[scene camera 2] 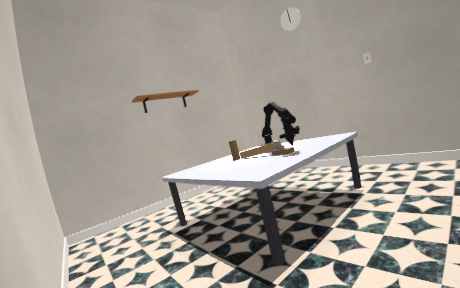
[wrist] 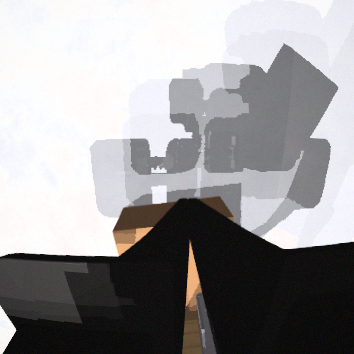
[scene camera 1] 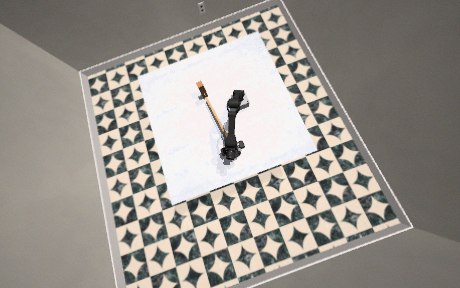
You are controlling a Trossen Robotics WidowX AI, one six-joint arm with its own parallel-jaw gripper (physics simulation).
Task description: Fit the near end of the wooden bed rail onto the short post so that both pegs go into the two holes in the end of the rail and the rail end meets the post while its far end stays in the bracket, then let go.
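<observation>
The short wooden post stands upright on the white table. The wooden rail runs from the post toward my arm; its end by the post looks close against it, and the pegs are hidden. Its other end sits by a grey bracket and a flat wooden block. My gripper is shut and empty, pointing down just above that block. In the wrist view a strip of the rail shows below the closed fingers.
The arm's base stands on the table right of the rail. The table's front edge is a little beyond the gripper. A wall shelf hangs far off on the back wall.
</observation>
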